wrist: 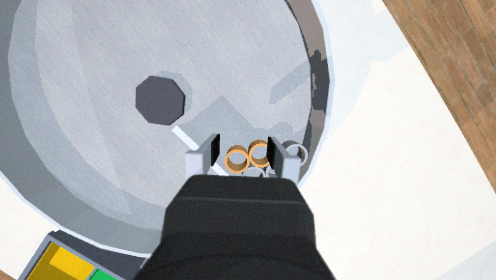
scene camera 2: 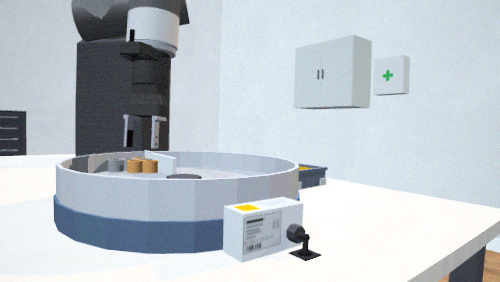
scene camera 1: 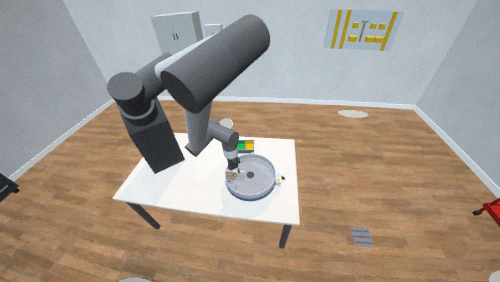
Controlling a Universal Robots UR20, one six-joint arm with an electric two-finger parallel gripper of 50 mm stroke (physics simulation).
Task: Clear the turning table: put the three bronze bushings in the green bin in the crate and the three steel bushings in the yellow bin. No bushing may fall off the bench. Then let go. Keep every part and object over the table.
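Frame: origin at the arm's base, x left, y down, z back, level; centimetres.
Seen in the pictures: gripper, fingertip midpoint: [wrist: 243, 145] [scene camera 2: 140, 147] [scene camera 1: 236, 174].
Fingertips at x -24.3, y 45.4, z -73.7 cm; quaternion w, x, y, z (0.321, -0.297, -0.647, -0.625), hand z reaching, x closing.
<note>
Offsets run from my fingertips to a thing's middle. "*": to the spot under its first point.
The turning table [scene camera 1: 274, 186] [scene camera 2: 175, 192] [wrist: 22, 125] holds the bushings in a cluster near its wall. Two bronze bushings @[dz +3.1, dx +0.1, dy +4.2 cm] [scene camera 2: 134, 166] @[dz +1.3, dx +2.7, dy +4.2 cm] [wrist: 236, 149] stand upright side by side; the top of a third bronze one shows behind them in the second scene view. A steel bushing @[dz +6.5, dx -2.8, dy +4.2 cm] [scene camera 2: 115, 165] [wrist: 306, 155] stands nearer the wall; other steel rims are partly hidden by the gripper in the wrist view. My gripper [scene camera 1: 237, 170] [scene camera 2: 143, 146] [wrist: 243, 145] is open and empty, pointing down above the cluster. The crate's green bin @[* dz +0.1, dx +44.2, dy +10.1 cm] [scene camera 1: 241, 145] [wrist: 104, 275] and yellow bin [scene camera 1: 249, 145] [wrist: 72, 261] lie beyond the turning table.
A thin white divider @[* dz -1.7, dx +4.0, dy +2.7 cm] [scene camera 2: 162, 160] [wrist: 184, 137] stands beside the bushings, running towards the dark hub @[dz -11.2, dx +3.6, dy +5.1 cm] [scene camera 1: 250, 174] [scene camera 2: 183, 176] [wrist: 160, 100]. A white labelled box @[* dz -34.2, dx -1.9, dy +5.2 cm] [scene camera 1: 278, 180] [scene camera 2: 262, 230] with a small black fitting stands outside the turning table's wall.
</note>
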